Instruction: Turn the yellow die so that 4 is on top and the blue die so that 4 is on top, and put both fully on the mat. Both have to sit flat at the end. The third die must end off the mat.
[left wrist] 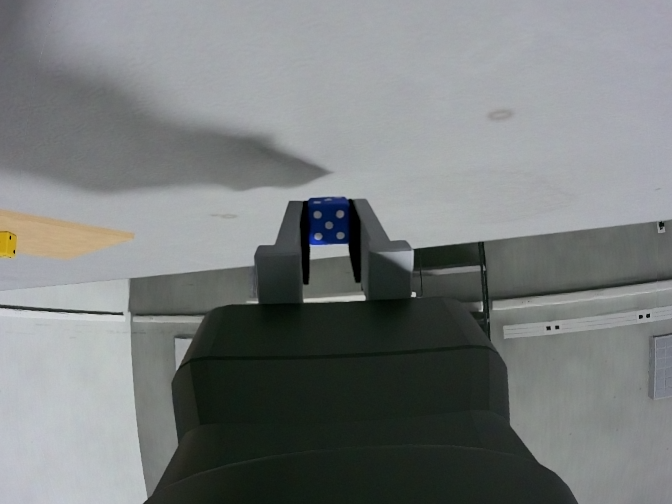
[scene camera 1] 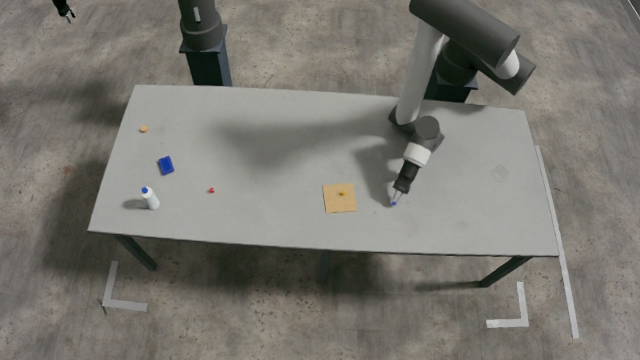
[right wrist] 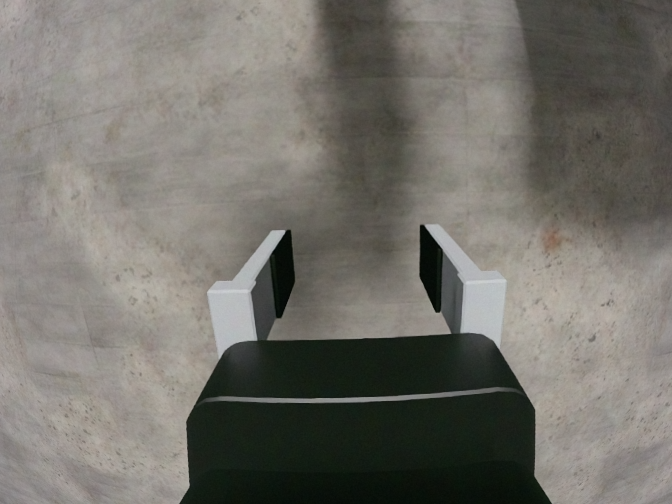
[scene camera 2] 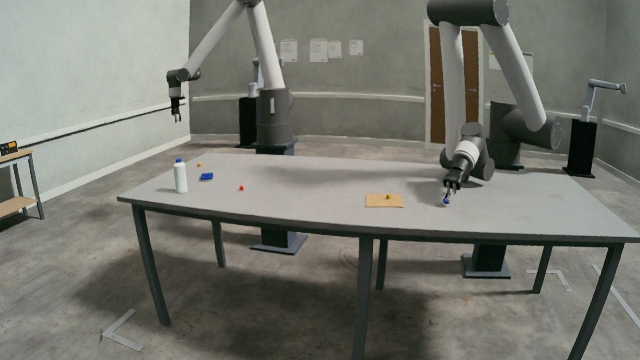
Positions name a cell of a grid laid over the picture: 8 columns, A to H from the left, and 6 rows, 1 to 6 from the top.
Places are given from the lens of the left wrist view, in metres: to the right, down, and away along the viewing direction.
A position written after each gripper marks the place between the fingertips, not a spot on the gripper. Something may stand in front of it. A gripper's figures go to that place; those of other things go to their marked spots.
left gripper (left wrist: D3): 0.00, -0.01, 0.17
blue die (left wrist: D3): 0.00, -0.01, 0.15
